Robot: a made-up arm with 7 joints. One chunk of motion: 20 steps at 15 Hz.
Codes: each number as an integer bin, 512 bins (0 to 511) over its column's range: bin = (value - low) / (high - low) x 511, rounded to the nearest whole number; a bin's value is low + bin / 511 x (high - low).
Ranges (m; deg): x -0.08..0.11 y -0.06..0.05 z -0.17..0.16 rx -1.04..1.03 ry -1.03..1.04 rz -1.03..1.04
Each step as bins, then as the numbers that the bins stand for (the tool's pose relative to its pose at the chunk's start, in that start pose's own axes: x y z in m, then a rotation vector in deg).
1 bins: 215 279 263 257 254 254
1 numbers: -0.0001 0.0001 -0.0002 0.00 0.00 0.00
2 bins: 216 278 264 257 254 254
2 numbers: 0.0003 -0.0002 0.0005 0.00 0.00 0.00
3 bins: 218 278 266 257 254 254
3 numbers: 0.0011 -0.0002 0.0018 0.00 0.00 0.00
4 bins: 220 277 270 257 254 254
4 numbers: 0.0018 -0.0004 0.0044 0.00 0.00 0.00
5 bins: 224 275 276 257 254 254
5 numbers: 0.0033 -0.0008 0.0082 0.00 0.00 0.00
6 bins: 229 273 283 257 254 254
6 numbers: 0.0051 -0.0012 0.0128 0.00 0.00 0.00
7 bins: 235 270 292 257 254 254
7 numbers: 0.0074 -0.0019 0.0186 0.00 0.00 0.00
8 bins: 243 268 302 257 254 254
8 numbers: 0.0104 -0.0023 0.0250 0.00 0.00 0.00
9 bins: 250 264 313 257 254 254
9 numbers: 0.0130 -0.0032 0.0321 0.00 0.00 0.00
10 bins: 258 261 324 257 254 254
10 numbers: 0.0159 -0.0038 0.0392 0.00 0.00 0.00
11 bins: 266 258 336 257 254 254
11 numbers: 0.0189 -0.0045 0.0470 0.00 0.00 0.00
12 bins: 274 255 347 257 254 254
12 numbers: 0.0219 -0.0051 0.0541 0.00 0.00 0.00
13 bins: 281 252 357 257 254 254
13 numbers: 0.0245 -0.0058 0.0605 0.00 0.00 0.00
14 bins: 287 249 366 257 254 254
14 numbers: 0.0267 -0.0064 0.0664 0.00 0.00 0.00
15 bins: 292 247 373 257 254 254
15 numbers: 0.0286 -0.0068 0.0709 0.00 0.00 0.00
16 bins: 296 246 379 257 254 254
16 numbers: 0.0301 -0.0070 0.0748 0.00 0.00 0.00
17 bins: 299 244 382 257 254 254
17 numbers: 0.0312 -0.0075 0.0767 0.00 0.00 0.00
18 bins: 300 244 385 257 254 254
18 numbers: 0.0315 -0.0075 0.0786 0.00 0.00 0.00
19 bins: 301 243 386 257 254 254
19 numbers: 0.0319 -0.0077 0.0793 0.00 0.00 0.00
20 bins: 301 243 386 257 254 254
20 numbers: 0.0319 -0.0077 0.0793 0.00 0.00 0.00
